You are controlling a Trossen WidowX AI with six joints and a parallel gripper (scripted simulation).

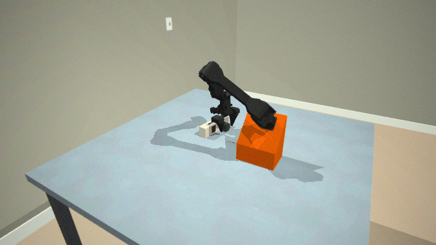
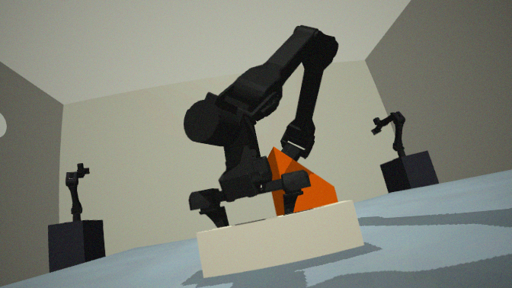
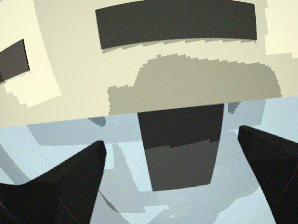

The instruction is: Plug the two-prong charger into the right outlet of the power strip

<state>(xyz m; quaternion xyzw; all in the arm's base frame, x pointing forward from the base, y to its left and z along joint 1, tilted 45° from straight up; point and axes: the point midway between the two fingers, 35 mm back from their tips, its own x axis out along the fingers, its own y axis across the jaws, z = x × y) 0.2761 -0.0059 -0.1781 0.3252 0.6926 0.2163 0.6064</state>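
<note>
The two-prong charger lies 3 cm ahead of my gripper tip, 1 cm to the right of it and 1 cm above it.
</note>
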